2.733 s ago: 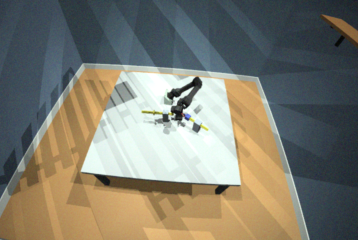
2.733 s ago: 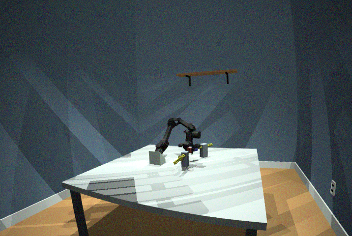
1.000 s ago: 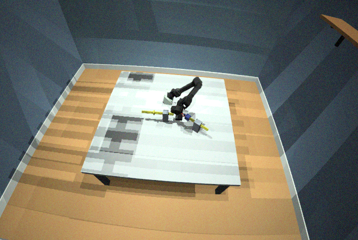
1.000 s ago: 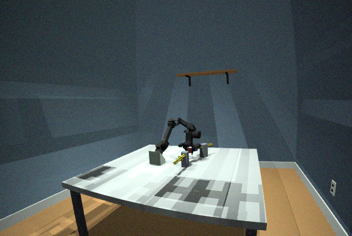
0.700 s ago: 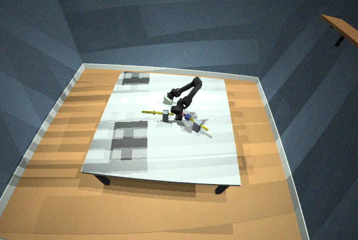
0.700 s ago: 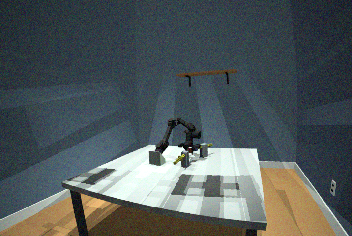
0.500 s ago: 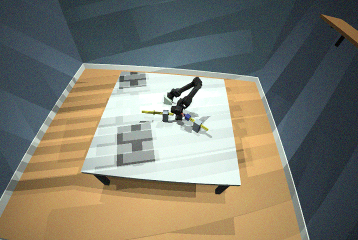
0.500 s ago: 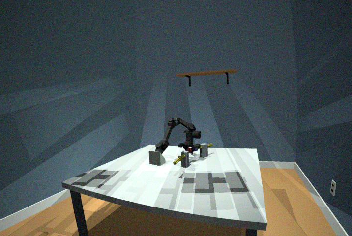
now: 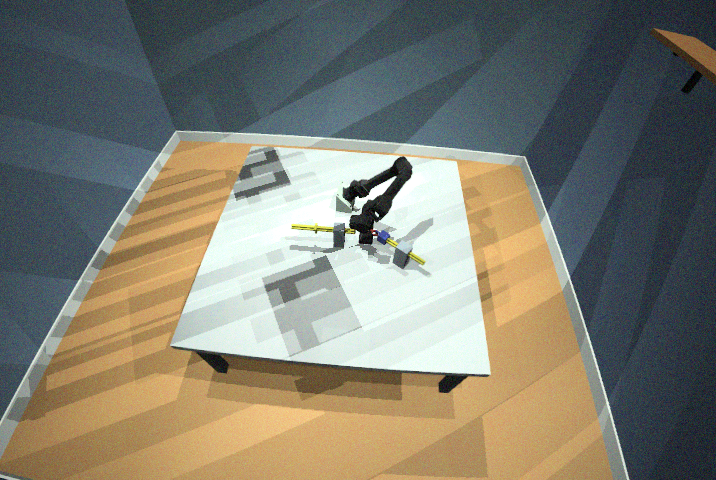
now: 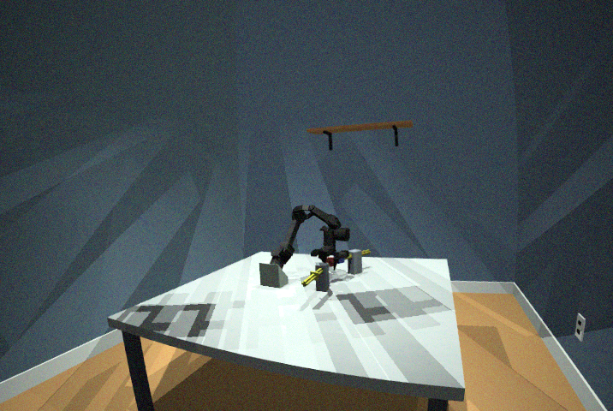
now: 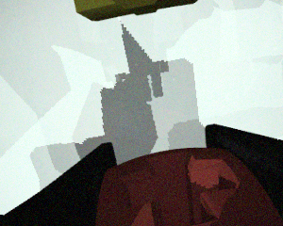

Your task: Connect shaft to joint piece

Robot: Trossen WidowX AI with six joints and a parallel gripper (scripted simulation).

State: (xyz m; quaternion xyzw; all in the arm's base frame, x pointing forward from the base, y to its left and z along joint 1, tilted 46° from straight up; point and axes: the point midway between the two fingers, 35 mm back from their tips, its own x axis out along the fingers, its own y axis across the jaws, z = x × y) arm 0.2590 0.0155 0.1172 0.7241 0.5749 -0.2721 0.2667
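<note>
Right now my gripper tip is 2 cm to the right of the red joint piece and 4 cm below it.
</note>
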